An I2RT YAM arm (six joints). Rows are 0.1 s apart.
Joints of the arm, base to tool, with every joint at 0 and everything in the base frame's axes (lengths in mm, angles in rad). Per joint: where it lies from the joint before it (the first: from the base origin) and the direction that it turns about. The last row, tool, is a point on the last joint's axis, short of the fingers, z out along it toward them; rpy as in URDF.
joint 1: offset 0 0 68 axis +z
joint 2: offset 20 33.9 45.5 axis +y
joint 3: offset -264 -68.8 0 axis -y
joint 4: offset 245 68.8 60 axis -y
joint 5: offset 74 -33.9 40.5 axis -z
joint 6: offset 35.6 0 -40.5 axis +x
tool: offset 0 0 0 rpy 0 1.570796 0
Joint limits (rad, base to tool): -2.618..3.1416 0..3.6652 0..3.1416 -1.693..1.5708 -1.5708..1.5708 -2.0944..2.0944
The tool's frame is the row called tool.
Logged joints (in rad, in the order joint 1, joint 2, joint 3, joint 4, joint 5, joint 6), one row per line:
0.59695, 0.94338, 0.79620, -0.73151, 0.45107, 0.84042
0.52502, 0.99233, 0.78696, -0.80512, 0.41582, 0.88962
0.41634, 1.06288, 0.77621, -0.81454, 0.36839, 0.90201
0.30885, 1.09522, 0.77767, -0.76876, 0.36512, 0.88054
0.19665, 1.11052, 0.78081, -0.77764, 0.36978, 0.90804
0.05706, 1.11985, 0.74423, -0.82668, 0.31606, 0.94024
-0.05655, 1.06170, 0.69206, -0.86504, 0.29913, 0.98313
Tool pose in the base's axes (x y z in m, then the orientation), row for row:
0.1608, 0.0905, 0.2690, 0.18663, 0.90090, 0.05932, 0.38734
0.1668, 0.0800, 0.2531, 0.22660, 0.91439, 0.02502, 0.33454
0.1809, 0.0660, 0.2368, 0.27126, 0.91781, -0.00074, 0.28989
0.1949, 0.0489, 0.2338, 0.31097, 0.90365, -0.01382, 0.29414
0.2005, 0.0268, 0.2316, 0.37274, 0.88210, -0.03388, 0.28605
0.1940, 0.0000, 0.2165, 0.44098, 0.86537, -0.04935, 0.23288
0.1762, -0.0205, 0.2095, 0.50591, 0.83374, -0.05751, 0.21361
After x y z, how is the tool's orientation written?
As a quaternion, x y z w.
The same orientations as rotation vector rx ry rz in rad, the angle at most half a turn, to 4 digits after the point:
0.4749, 2.2926, 0.1510
0.5914, 2.3863, 0.0653
0.7237, 2.4487, -0.0020
0.8279, 2.4058, -0.0368
0.9964, 2.3579, -0.0906
1.2114, 2.3772, -0.1356
1.4040, 2.3137, -0.1596

